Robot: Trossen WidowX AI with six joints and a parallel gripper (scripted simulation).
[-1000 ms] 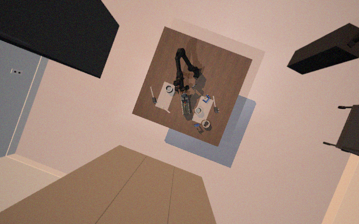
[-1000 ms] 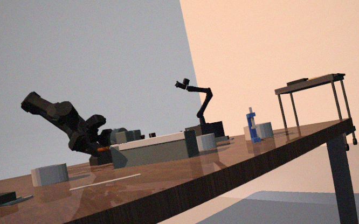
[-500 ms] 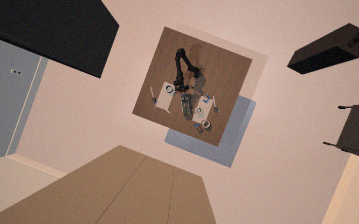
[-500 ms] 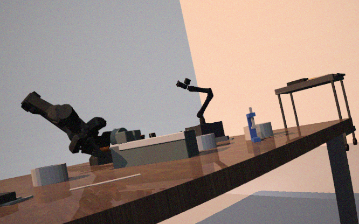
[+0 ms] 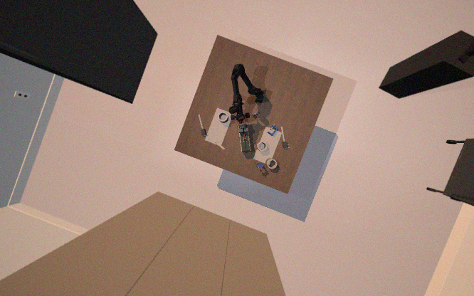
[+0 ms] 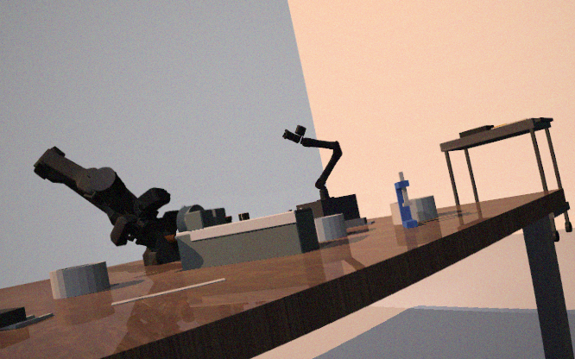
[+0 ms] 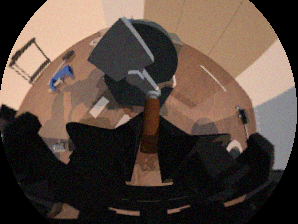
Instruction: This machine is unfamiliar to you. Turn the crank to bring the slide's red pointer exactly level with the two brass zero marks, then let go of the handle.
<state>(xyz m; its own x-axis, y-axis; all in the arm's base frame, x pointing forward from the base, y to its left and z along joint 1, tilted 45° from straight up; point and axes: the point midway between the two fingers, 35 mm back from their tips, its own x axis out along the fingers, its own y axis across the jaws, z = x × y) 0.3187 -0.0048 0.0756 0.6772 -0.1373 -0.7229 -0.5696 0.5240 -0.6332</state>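
My gripper tip is now 3 cm below the crank handle, 1 cm to the left of it and 1 cm past it. Also, from my gripper tip: red pointer (10 cm ahead, 9 cm to the left, 4 cm above); then thin white rod (30 cm ahead, 10 cm to the right, 4 cm below).
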